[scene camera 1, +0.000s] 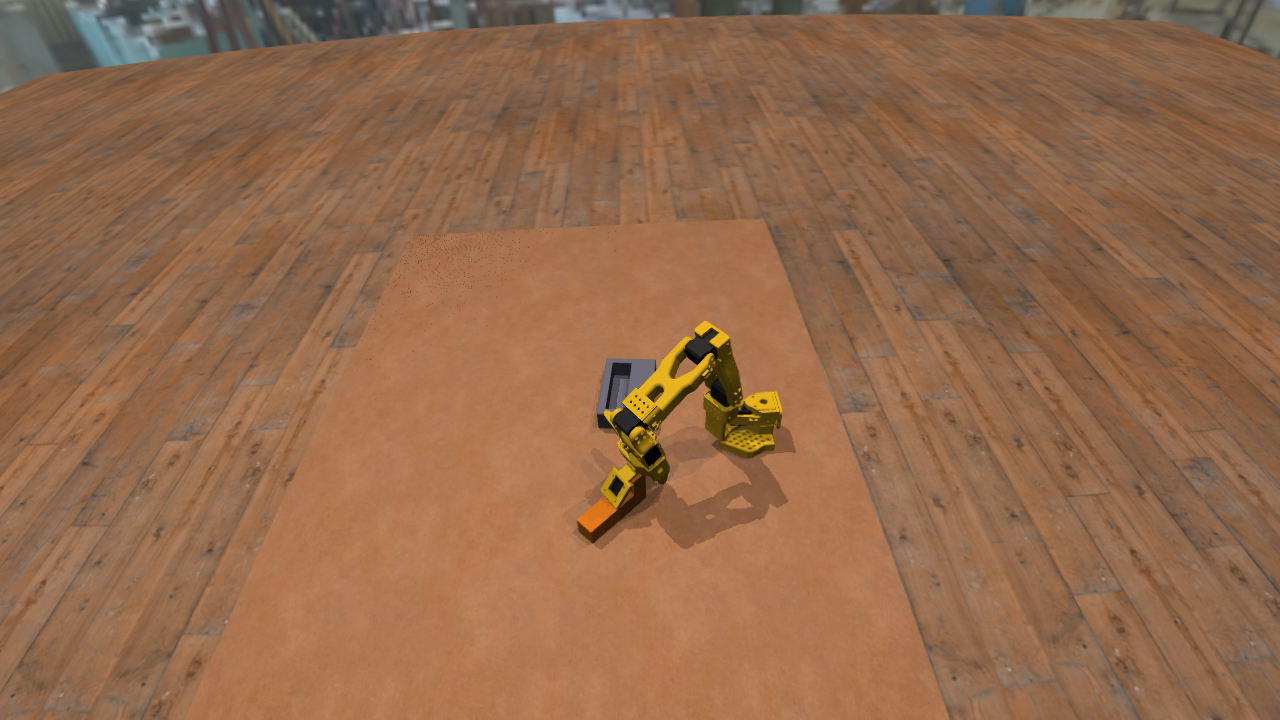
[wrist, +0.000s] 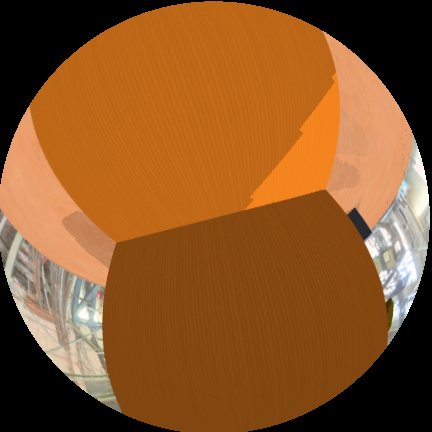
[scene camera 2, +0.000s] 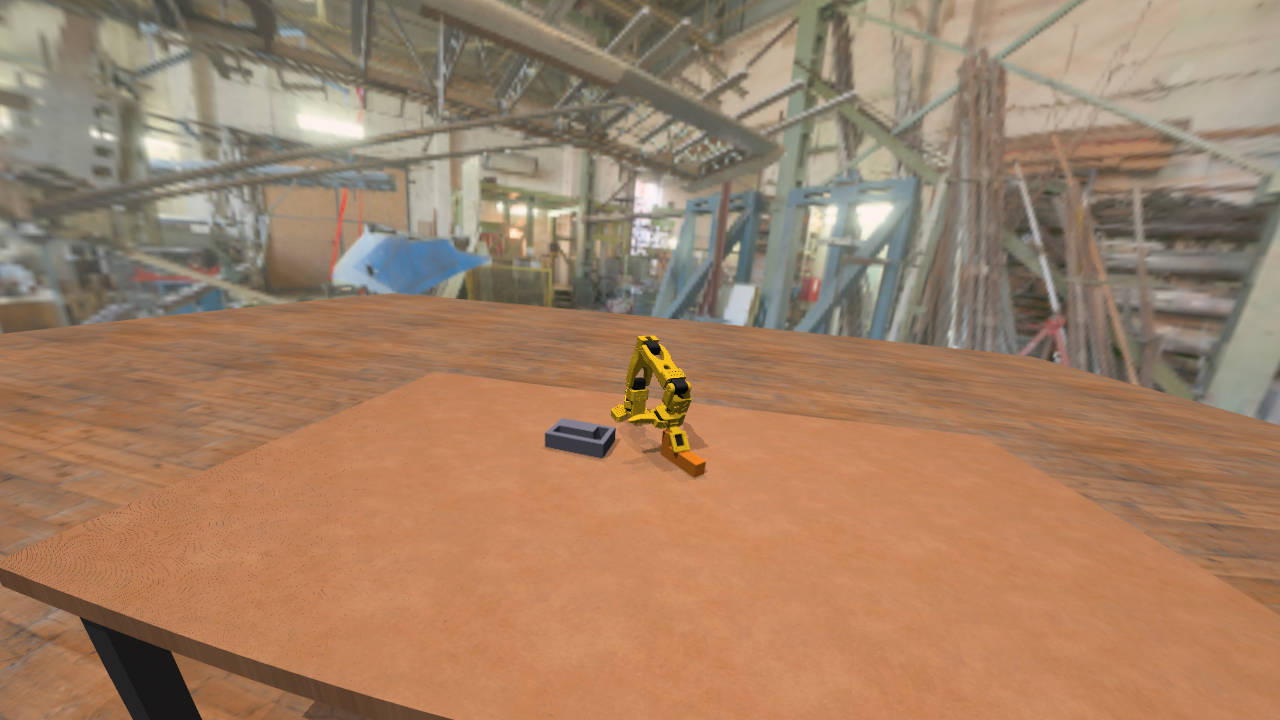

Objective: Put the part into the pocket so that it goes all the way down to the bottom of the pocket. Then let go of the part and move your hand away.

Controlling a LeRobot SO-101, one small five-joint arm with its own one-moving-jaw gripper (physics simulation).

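Places are measured from the arm's base along level axes (x ahead, y left, z up), in millimetres.
Pixels of known places: hand, its tool point: (scene camera 1: 661, 480) (scene camera 2: 662, 440); arm's base, origin of its link: (scene camera 1: 732, 432).
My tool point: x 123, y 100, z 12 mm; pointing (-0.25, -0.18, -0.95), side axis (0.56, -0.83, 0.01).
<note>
For each thing: its middle in the pictures, then the offset to it from my tool point. Level surfaces: height alone.
- orange L-shaped part, middle of its body: (scene camera 1: 611, 502) (scene camera 2: 683, 451) dz +18, dx +75, dy +48 mm
- dark grey pocket block, middle of its body: (scene camera 1: 628, 392) (wrist: 335, 252) (scene camera 2: 581, 436) dz +6, dx +47, dy -188 mm
- brown table top, height of its surface: dz -12 mm
The orange L-shaped part (scene camera 1: 593, 522) (scene camera 2: 691, 463) (wrist: 185, 125) lies on the mat, its long arm pointing away from the robot and its raised end close by the gripper. It fills most of the wrist view. The dark grey pocket block (scene camera 1: 603, 402) (scene camera 2: 572, 441) (wrist: 359, 223) stands apart from the part, and its pocket looks empty where it shows. My gripper (scene camera 1: 650, 478) (scene camera 2: 672, 430) is open, low at the part's raised end, and holds nothing. The part hides the jaws in the wrist view, where a sliver of yellow shows at the right edge. Whether a jaw touches the part cannot be told.
The yellow arm (scene camera 1: 671, 382) (scene camera 2: 659, 360) reaches from its base (scene camera 1: 747, 438) across one side of the pocket block in scene camera 1. The part and the block rest on a brown table top (scene camera 1: 429, 573) (scene camera 2: 805, 573), whose front edge shows in scene camera 2.
</note>
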